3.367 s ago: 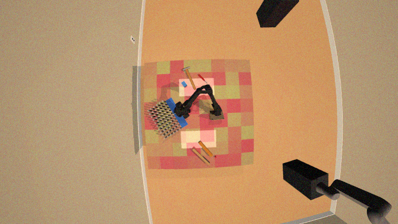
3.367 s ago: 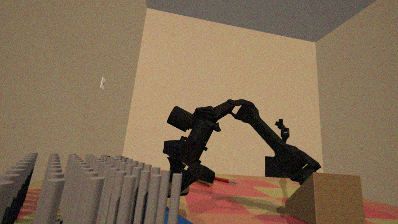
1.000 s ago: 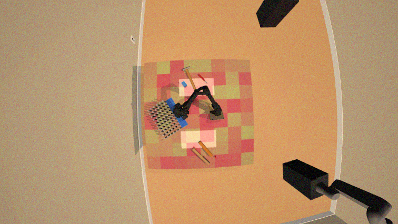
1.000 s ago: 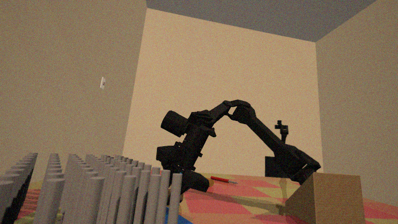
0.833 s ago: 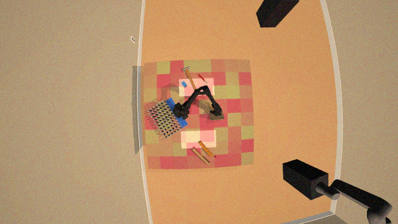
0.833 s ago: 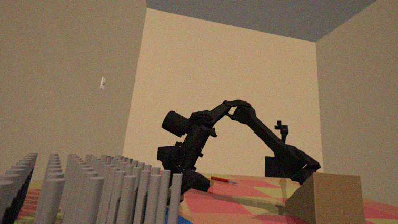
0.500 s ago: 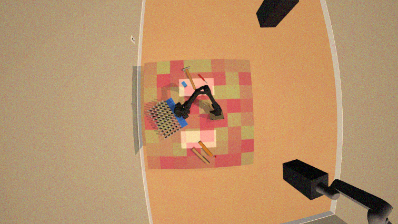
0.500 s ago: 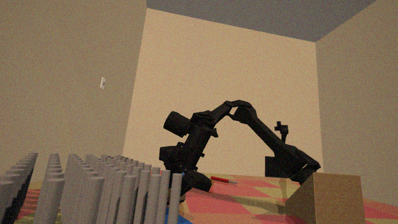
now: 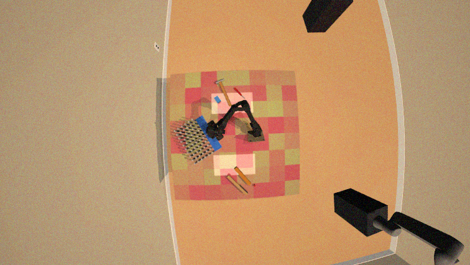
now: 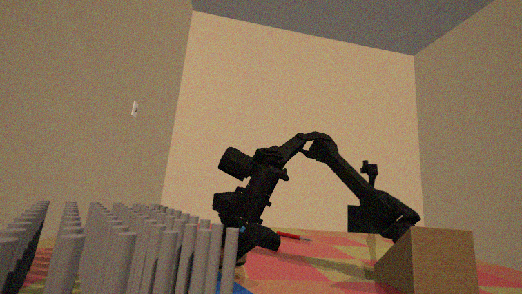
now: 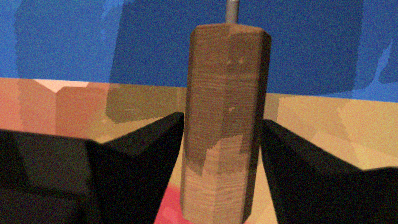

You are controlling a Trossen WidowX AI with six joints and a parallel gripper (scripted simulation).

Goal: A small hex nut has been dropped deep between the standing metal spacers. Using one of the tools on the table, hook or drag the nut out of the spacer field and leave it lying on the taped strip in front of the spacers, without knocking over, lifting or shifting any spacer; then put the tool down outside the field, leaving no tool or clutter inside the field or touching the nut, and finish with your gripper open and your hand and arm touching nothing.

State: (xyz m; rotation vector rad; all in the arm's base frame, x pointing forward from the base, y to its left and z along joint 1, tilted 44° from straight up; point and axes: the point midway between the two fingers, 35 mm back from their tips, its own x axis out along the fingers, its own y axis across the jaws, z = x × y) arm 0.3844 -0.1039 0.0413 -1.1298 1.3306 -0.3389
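The blue taped strip lies 50 mm ahead of my gripper tip, 20 mm to the left of it and 20 mm below it. Round my gripper tip: red screwdriver (320 mm behind, 290 mm to the right, 10 mm below); blue block (90 mm behind, 280 mm to the right); hook tool (100 mm ahead, 40 mm to the left).
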